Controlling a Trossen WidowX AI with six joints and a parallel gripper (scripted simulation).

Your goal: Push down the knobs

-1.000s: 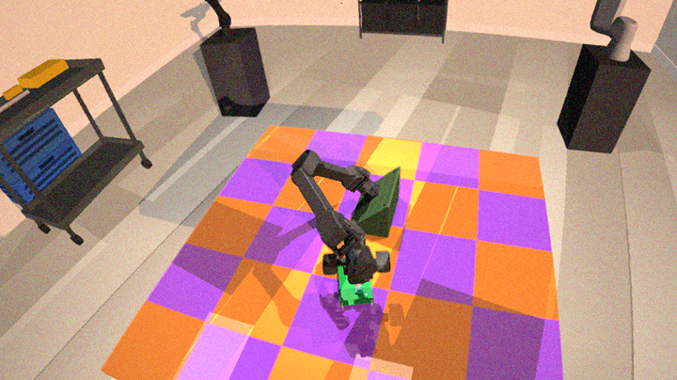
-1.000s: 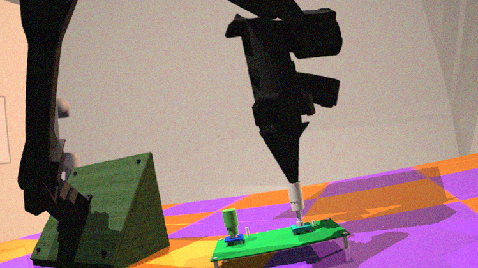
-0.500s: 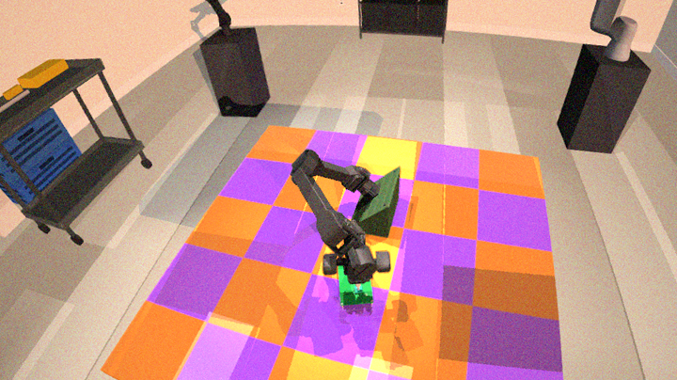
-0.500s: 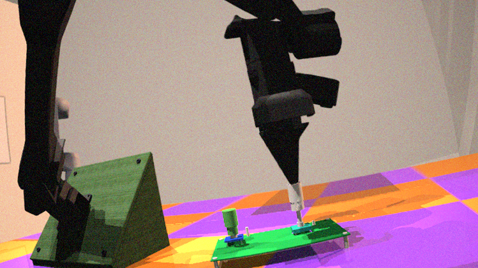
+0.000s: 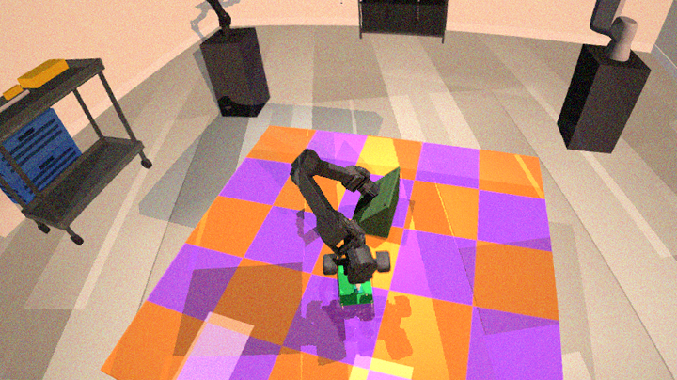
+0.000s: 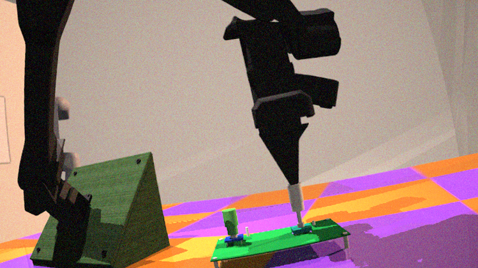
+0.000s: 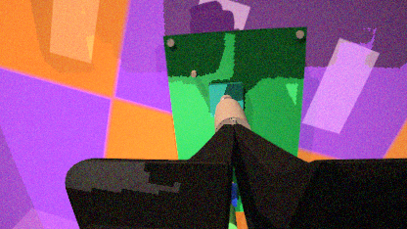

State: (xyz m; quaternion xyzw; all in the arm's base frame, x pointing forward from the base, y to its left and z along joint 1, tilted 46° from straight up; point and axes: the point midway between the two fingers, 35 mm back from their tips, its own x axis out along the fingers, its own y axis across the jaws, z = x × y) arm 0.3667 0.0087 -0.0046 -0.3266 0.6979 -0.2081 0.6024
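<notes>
Right now the white knob is 1 cm below my gripper tip.
</notes>
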